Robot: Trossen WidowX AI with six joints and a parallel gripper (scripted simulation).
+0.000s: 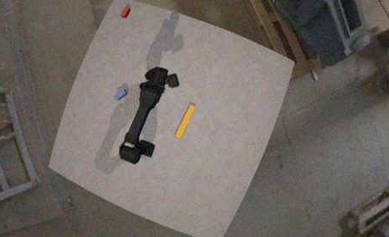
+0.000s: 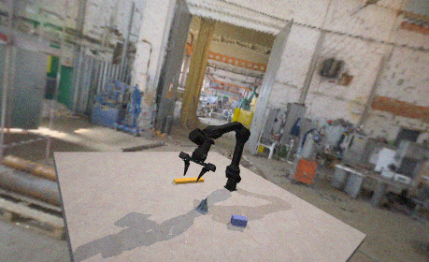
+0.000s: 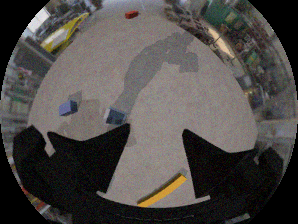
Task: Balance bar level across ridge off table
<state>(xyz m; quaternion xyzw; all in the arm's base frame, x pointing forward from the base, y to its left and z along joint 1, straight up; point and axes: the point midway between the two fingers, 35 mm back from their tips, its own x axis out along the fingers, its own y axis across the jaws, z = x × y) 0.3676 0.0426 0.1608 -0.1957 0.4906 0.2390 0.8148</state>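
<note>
My gripper tip is now 16 cm past the yellow bar, 19 cm to the left of it and 12 cm above it. Also, from my gripper tip: red block 36 cm ahead, 45 cm to the left, 11 cm below; then blue block 15 cm behind, 23 cm to the left, 11 cm below.
</note>
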